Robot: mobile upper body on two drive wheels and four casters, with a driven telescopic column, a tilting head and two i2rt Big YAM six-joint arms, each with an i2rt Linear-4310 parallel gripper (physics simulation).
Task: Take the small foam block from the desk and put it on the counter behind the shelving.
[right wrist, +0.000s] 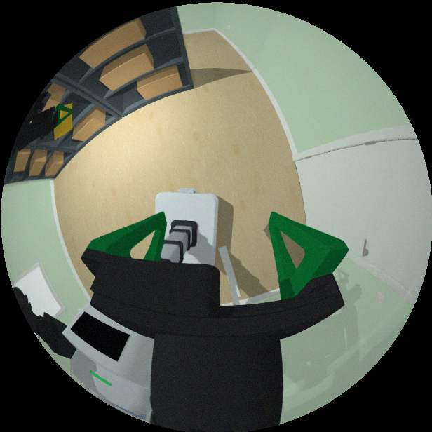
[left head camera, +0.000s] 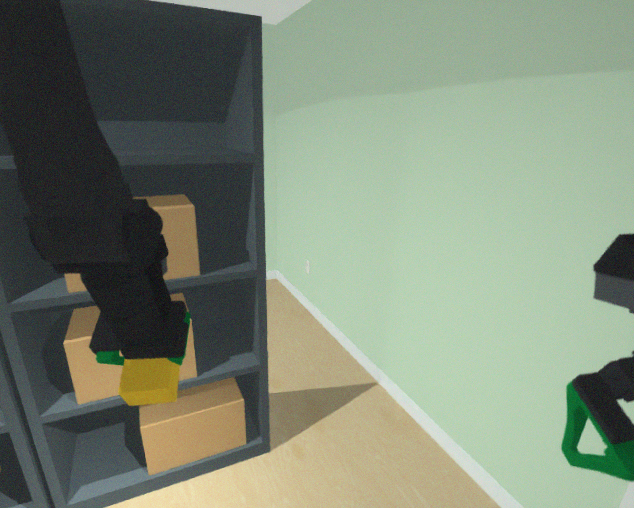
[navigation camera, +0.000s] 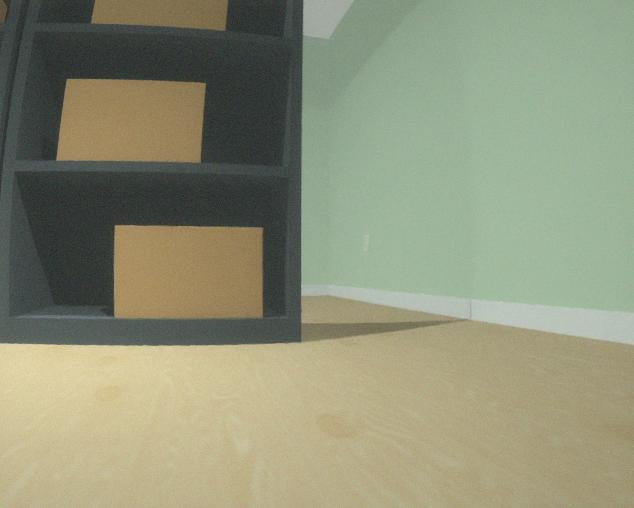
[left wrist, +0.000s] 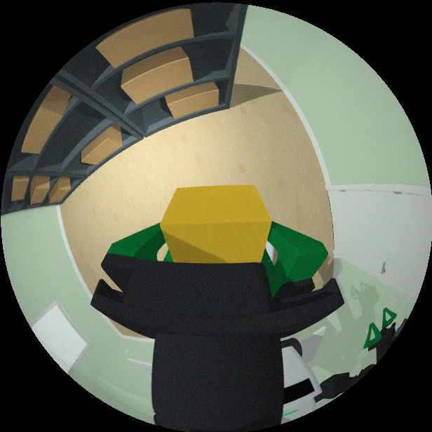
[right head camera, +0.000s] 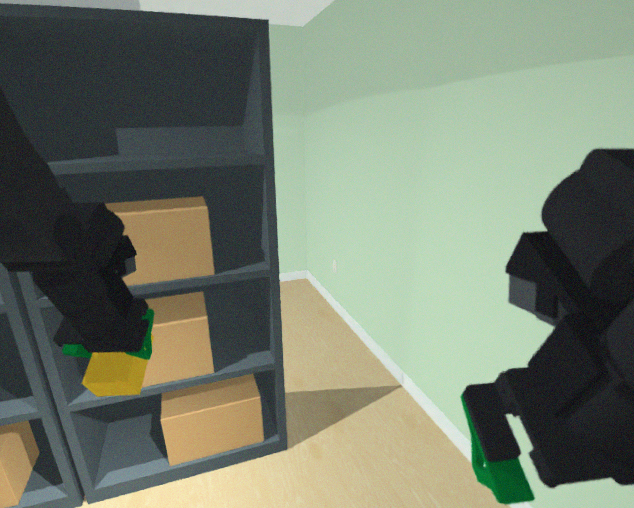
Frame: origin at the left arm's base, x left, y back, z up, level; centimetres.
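Seen in the pictures: left gripper, fingertip midpoint: [left head camera: 158, 361] [right head camera: 129, 356]; right gripper, fingertip midpoint: [left head camera: 614, 446] [right head camera: 535, 464].
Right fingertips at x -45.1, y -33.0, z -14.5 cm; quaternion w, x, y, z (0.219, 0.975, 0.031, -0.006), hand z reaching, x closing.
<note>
A point is followed by its place in that frame.
The yellow foam block [left head camera: 149, 386] @[x -1.2, y -52.5, z -20.3 cm] [right head camera: 114, 376] @[x -1.7, y -52.8, z -20.1 cm] [left wrist: 215, 205] is held in the air by my left gripper [left head camera: 143, 360] @[x -0.3, y -59.5, z -21.5 cm] [left wrist: 216, 217], which is shut on its two sides. In both head views it appears in front of the dark grey shelving [left head camera: 257, 211] @[x -11.6, y -155.6, z -20.5 cm] [right head camera: 270, 211] @[x -12.1, y -155.8, z -20.2 cm] [navigation camera: 294, 211] @[x -12.3, y -155.9, z -103.9 cm], apart from it as far as I can tell. My right gripper [right wrist: 217, 217] is open and empty, with its green fingers wide apart; in the left head view it is partly cut off at the right edge. The counter behind the shelving does not show in these views.
Cardboard boxes [left head camera: 195, 433] @[x 18.7, y -147.5, z -119.9 cm] [right head camera: 214, 428] @[x 18.4, y -147.6, z -120.3 cm] [navigation camera: 188, 272] @[x 18.0, y -147.7, z -122.4 cm] stand in the shelving. Its right end leaves a floor passage [left head camera: 317, 338] [right head camera: 338, 338] beside the green wall [left head camera: 449, 211] @[x -97.6, y -169.1, z -23.4 cm] [navigation camera: 476, 185] @[x -86.8, y -201.1, z -85.6 cm]. A white door [left wrist: 380, 230] [right wrist: 360, 195] and my wheeled base [right wrist: 200, 205] show in wrist views.
</note>
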